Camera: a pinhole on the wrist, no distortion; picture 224 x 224 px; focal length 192.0 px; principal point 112.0 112.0 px. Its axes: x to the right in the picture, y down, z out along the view. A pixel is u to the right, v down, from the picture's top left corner.
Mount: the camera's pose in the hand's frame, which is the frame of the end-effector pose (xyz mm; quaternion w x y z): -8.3 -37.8 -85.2 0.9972 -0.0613 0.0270 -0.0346
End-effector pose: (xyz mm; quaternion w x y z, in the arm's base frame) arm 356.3 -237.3 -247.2 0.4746 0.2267 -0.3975 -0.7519
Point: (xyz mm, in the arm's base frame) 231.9 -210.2 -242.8
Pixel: 146.0 58.2
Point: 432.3 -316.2 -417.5
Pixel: behind the camera
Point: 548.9 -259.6 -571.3
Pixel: behind the camera
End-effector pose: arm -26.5 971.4 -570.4 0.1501 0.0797 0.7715 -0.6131
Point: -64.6 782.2 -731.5
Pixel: 163.3 172.3
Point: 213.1 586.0 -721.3
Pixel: 46.1 142.5
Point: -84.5 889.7 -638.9
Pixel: 193.3 162.7
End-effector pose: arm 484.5 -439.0 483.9 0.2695 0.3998 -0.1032 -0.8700
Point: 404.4 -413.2 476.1
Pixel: 162.1 67.5
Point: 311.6 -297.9 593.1
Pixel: 73.3 9.9
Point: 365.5 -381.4 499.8
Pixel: 138.5 35.9
